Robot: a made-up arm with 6 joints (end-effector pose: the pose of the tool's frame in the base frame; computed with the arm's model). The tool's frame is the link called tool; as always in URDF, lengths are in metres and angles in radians.
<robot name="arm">
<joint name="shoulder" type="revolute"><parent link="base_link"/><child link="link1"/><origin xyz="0 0 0.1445" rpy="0 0 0"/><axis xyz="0 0 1"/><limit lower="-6.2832" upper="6.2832" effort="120" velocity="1.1"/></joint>
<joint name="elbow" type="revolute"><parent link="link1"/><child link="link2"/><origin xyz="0 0.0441 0" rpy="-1.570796 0 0"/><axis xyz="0 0 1"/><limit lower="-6.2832" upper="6.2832" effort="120" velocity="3.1"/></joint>
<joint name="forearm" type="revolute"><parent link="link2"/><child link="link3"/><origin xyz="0 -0.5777 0" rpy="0 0 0"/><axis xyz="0 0 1"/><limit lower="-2.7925" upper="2.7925" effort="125" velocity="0.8"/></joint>
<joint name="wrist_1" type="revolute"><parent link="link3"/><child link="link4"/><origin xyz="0 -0.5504 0" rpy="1.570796 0 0"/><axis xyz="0 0 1"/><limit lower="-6.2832" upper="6.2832" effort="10" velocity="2.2"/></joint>
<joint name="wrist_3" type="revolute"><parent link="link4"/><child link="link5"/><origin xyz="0 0 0" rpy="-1.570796 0 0"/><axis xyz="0 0 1"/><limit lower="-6.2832" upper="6.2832" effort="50" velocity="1.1"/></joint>
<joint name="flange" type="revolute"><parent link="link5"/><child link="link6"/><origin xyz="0 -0.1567 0" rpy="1.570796 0 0"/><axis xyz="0 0 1"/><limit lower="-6.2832" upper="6.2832" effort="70" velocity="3"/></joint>
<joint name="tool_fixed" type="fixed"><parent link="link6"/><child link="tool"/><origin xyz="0 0 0" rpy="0 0 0"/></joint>
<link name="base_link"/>
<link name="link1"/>
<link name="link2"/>
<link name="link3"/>
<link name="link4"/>
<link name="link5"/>
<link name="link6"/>
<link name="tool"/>
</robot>
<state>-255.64 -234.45 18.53 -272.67 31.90 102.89</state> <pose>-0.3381 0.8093 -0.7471 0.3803 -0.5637 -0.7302 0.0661</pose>
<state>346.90 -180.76 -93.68 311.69 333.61 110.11</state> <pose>0.6965 -0.0634 -0.3335 0.6972 0.2350 0.5126 0.4426</pose>
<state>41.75 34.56 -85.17 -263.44 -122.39 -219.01</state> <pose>0.0409 -0.0806 0.9280 0.6055 0.2225 0.7637 -0.0262</pose>
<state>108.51 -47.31 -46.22 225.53 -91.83 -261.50</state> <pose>0.1620 -0.9748 0.6121 0.9007 0.0473 -0.3839 0.1977</pose>
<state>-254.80 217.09 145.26 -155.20 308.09 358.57</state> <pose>-0.0374 -0.2278 0.3256 0.8042 -0.1939 -0.4109 -0.3831</pose>
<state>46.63 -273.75 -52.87 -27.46 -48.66 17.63</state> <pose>0.5116 0.6847 0.7858 0.9106 -0.1185 -0.1640 0.3604</pose>
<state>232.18 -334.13 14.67 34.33 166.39 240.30</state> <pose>-0.2762 -0.4616 0.9471 0.2353 -0.1963 0.9455 0.1103</pose>
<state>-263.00 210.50 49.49 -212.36 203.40 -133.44</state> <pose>0.0749 -0.6988 -0.3722 0.1003 0.0039 0.5050 0.8572</pose>
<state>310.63 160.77 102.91 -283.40 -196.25 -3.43</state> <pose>-0.0698 0.2146 -0.4349 0.4074 -0.2669 0.5862 -0.6473</pose>
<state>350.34 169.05 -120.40 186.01 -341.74 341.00</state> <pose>0.6004 -0.0627 0.0759 0.1961 0.2632 -0.0075 0.9446</pose>
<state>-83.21 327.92 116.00 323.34 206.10 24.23</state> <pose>0.0959 -0.0840 0.7324 0.7518 -0.6017 -0.1002 -0.2505</pose>
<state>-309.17 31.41 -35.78 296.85 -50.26 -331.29</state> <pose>0.0070 0.2487 1.2821 0.8903 -0.1253 -0.4228 0.1136</pose>
